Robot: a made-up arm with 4 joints. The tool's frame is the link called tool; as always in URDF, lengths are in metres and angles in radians.
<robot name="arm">
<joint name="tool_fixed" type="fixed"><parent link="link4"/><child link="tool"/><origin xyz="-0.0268 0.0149 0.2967" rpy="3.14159 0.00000 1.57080"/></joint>
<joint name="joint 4" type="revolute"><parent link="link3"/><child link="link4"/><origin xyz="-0.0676 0.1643 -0.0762" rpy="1.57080 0.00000 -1.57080"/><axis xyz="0 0 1"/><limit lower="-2.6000" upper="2.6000"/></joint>
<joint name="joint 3" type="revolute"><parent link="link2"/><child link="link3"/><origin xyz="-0.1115 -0.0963 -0.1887" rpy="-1.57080 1.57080 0.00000"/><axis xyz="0 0 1"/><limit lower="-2.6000" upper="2.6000"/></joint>
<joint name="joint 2" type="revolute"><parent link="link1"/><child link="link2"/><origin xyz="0.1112 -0.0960 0.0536" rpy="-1.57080 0.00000 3.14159"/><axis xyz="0 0 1"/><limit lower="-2.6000" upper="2.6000"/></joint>
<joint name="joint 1" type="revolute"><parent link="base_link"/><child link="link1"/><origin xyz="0.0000 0.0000 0.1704" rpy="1.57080 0.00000 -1.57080"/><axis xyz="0 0 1"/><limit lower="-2.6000" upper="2.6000"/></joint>
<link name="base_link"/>
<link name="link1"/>
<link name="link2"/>
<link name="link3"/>
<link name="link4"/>
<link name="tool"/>
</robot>
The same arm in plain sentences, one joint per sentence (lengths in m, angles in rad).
The arm has four revolute joints in a row. What follows holds with every joint at zero, and every direction is one of the base frame's. Joint 1 is mounted 0.1704 m along +z from the base frame's origin and turns about -x, from -2.6 to 2.6 rad. Joint 2 is mounted 0.0536 m along -x and 0.1112 m along -y and 0.096 m along -z from joint 1 and turns about -z, from -2.6 to 2.6 rad. Joint 3 is mounted 0.0963 m along -x and 0.1115 m along -y and 0.1887 m along +z from joint 2 and turns about +x, from -2.6 to 2.6 rad. Joint 4 is mounted 0.0762 m along -x and 0.1643 m along -y and 0.0676 m along -z from joint 3 and turns about -z, from -2.6 to 2.6 rad. The tool frame, which is the frame that the pose is given for, is mounted 0.0149 m along +x and 0.0268 m along -y and 0.2967 m along -z from joint 4; its axes are the base frame's turned by roll 0, pitch 0 and yaw 0 rad (as in URDF: about the fixed x, then y, then z).
